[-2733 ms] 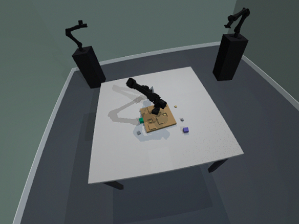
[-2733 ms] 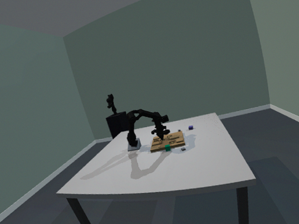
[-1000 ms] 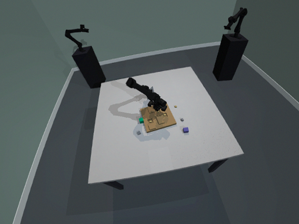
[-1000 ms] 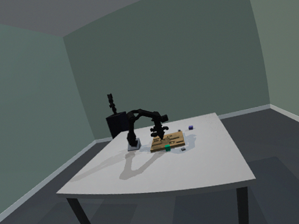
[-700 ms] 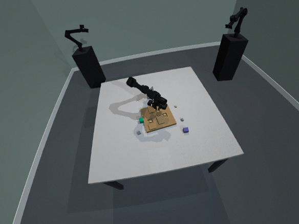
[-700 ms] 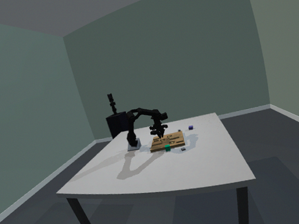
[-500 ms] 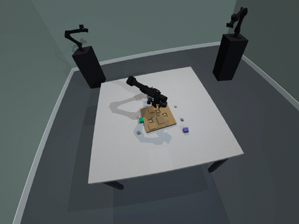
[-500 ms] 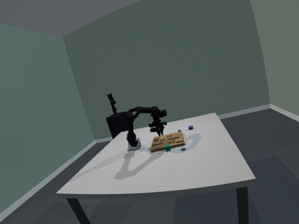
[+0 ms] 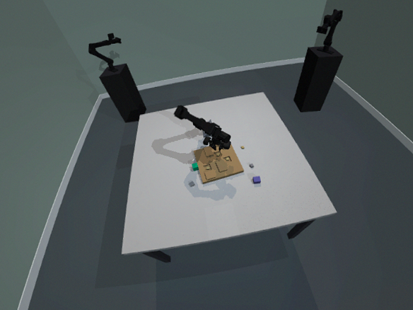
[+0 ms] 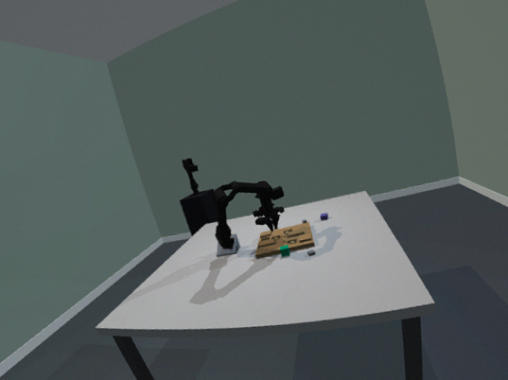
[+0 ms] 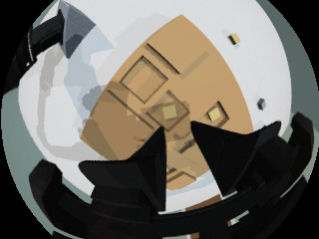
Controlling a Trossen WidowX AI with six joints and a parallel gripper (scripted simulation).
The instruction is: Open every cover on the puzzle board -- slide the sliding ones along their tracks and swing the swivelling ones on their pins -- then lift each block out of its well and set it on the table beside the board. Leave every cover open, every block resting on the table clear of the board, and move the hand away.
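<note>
My gripper tip is now 5 cm short of the tan puzzle board and 5 cm above it. Also, from my gripper tip: green block: 17 cm to the right, 9 cm ahead, 5 cm below; then purple block: 24 cm to the left, 24 cm ahead, 5 cm below.
</note>
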